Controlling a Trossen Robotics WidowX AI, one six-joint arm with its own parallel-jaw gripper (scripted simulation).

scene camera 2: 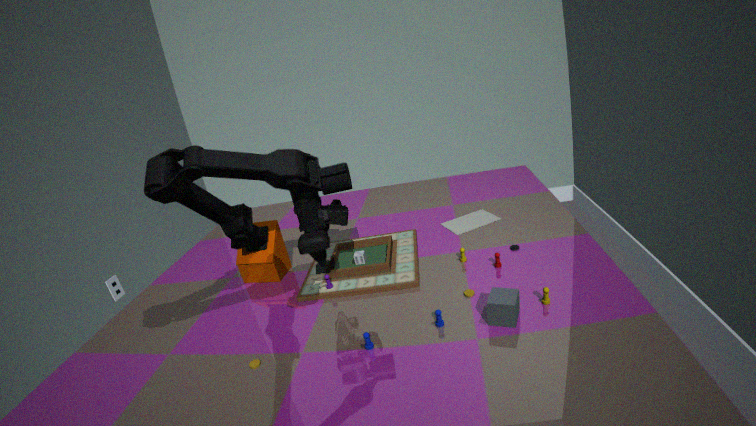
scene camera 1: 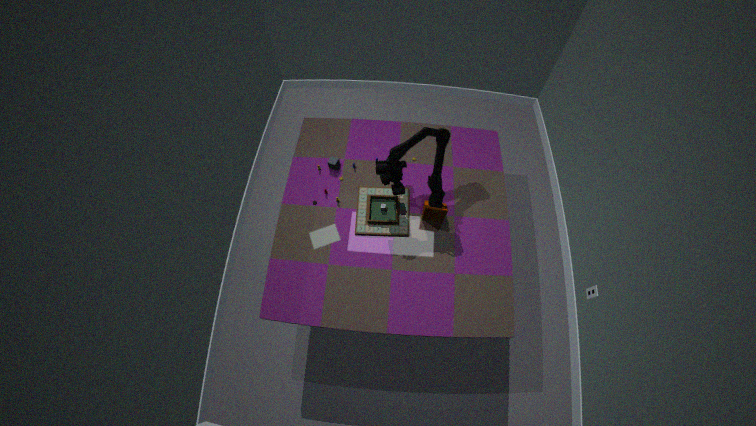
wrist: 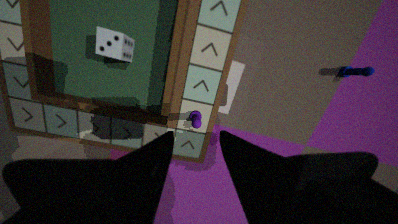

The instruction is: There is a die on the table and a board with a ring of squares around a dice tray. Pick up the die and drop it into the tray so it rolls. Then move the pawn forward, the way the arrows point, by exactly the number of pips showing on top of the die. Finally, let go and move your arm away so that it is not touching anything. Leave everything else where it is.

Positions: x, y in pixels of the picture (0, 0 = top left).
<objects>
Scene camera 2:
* my gripper: 324, 262
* white card: 466, 223
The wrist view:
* my gripper: 197, 135
</objects>
